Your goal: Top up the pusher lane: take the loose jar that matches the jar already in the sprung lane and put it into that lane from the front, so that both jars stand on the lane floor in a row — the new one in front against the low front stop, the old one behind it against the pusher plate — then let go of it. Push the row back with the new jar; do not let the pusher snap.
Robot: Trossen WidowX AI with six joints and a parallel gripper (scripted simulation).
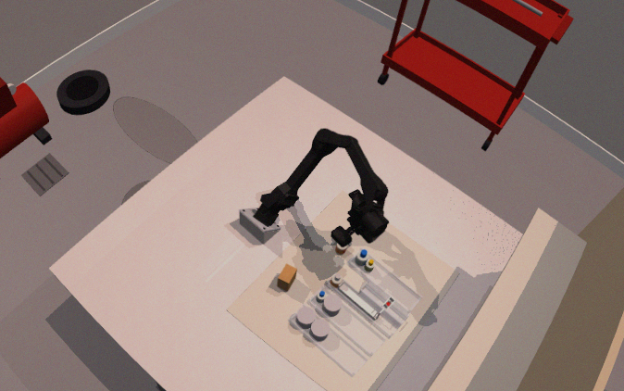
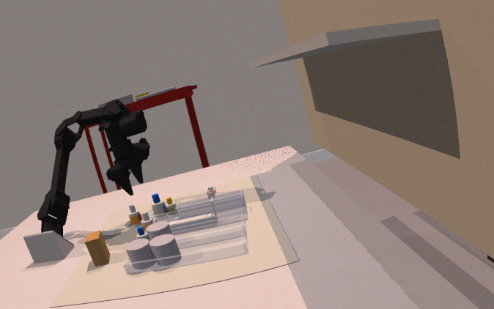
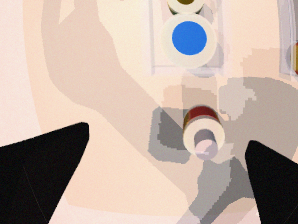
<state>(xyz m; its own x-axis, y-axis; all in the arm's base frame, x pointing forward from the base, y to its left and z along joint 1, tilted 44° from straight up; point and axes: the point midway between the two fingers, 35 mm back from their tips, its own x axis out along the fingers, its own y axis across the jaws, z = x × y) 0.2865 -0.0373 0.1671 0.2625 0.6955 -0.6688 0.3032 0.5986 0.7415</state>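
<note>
My gripper tip is now 23 cm to the left of the orange box, 13 cm past it and 7 cm above it. From my gripper tip the other things lie so: clear sprung lane 16 cm ahead, 15 cm to the right, 8 cm below; red mark 20 cm ahead, 14 cm to the right, 3 cm below; pusher plate 14 cm to the right, 13 cm ahead, 5 cm below.
</note>
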